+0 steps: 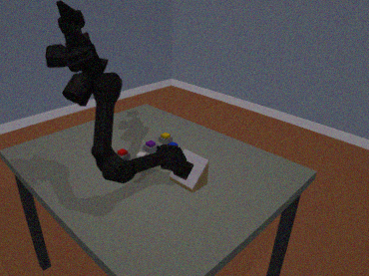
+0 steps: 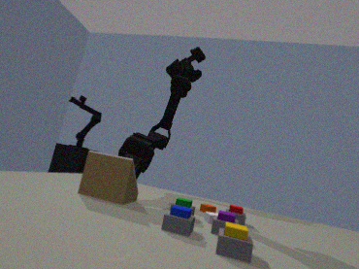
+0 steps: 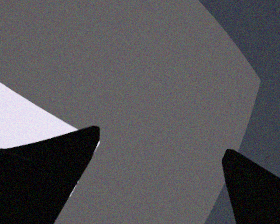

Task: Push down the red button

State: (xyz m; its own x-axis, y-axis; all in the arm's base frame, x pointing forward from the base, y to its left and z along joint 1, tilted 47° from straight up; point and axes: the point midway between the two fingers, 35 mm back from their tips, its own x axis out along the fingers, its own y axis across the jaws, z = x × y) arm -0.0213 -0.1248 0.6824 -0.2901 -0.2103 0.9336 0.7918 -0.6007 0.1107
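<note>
Right now my gripper tip is 610 mm above the red button, 370 mm to the left of it and 310 mm short of it. Also, from my gripper tip: green button: 610 mm below, 460 mm to the right, 190 mm ahead; white block: 630 mm below, 440 mm to the right, 260 mm ahead; orange block: 630 mm below, 320 mm to the right, 240 mm ahead.
</note>
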